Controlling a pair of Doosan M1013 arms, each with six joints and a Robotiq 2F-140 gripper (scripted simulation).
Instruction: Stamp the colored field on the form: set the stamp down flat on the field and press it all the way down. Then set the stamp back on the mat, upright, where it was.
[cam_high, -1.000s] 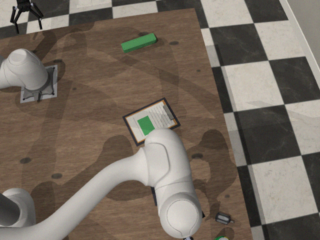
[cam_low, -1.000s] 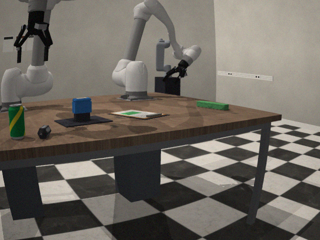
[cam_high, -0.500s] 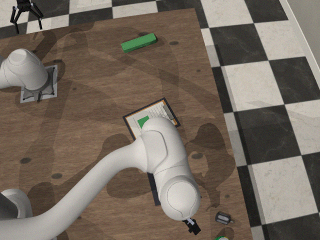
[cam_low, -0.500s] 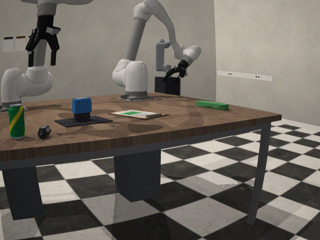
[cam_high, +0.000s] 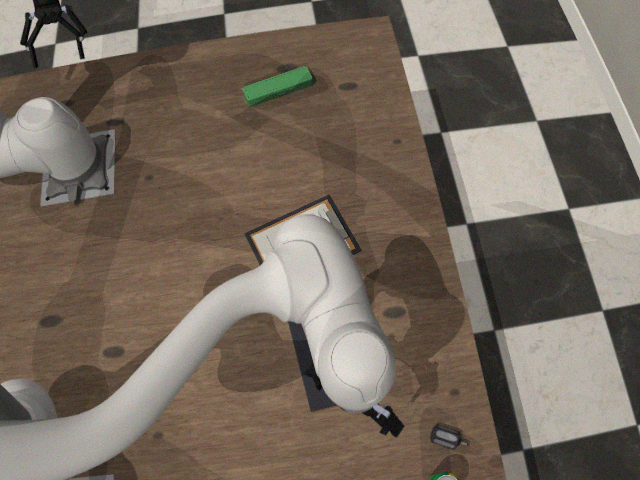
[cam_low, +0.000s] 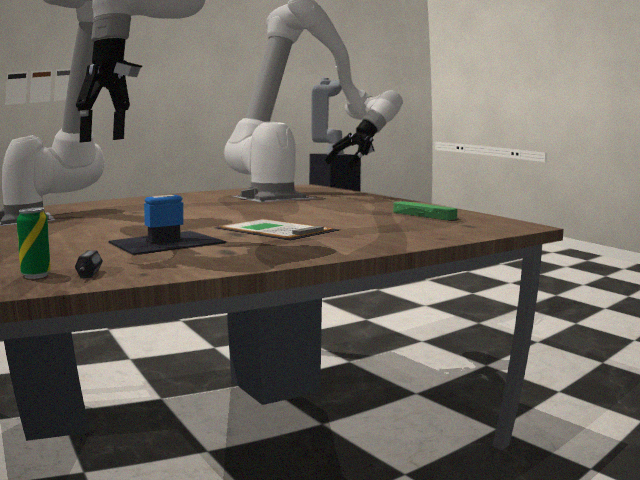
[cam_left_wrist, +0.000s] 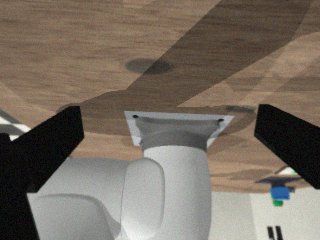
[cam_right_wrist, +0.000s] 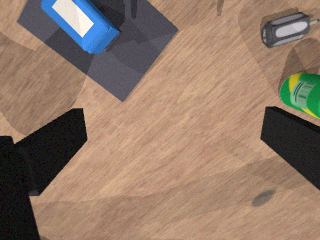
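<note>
The blue stamp is 19 cm below my right hand, 16 cm to the left of it and 2 cm behind it. Also, from my right hand: dark mat: 24 cm below, 16 cm to the left, 2 cm behind.
</note>
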